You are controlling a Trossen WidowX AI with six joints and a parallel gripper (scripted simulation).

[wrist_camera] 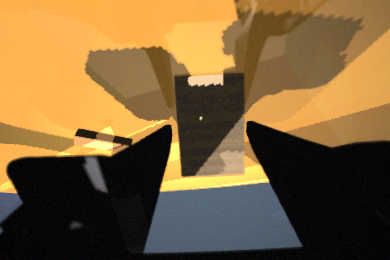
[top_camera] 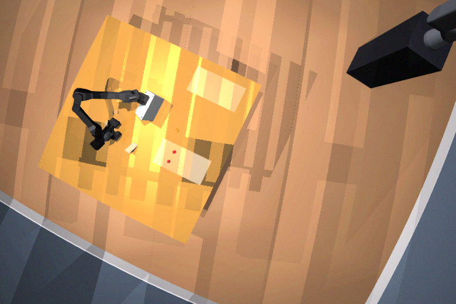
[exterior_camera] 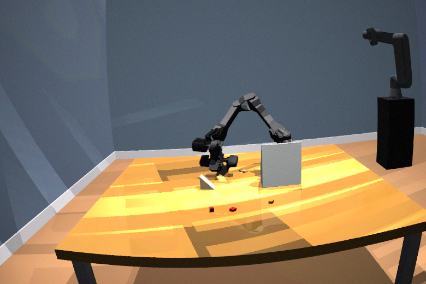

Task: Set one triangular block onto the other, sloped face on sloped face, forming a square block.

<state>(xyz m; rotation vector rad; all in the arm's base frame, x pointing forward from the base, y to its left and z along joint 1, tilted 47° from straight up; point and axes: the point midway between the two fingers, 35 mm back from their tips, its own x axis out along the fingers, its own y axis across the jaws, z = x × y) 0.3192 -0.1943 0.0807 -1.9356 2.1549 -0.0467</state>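
My gripper tip is 11 cm past the flat dark piece, 1 cm to the left of it and 1 cm above it. Also, from my gripper tip: triangular block 1 cm above; then yellow cube 46 cm to the left, 22 cm behind, 1 cm below.
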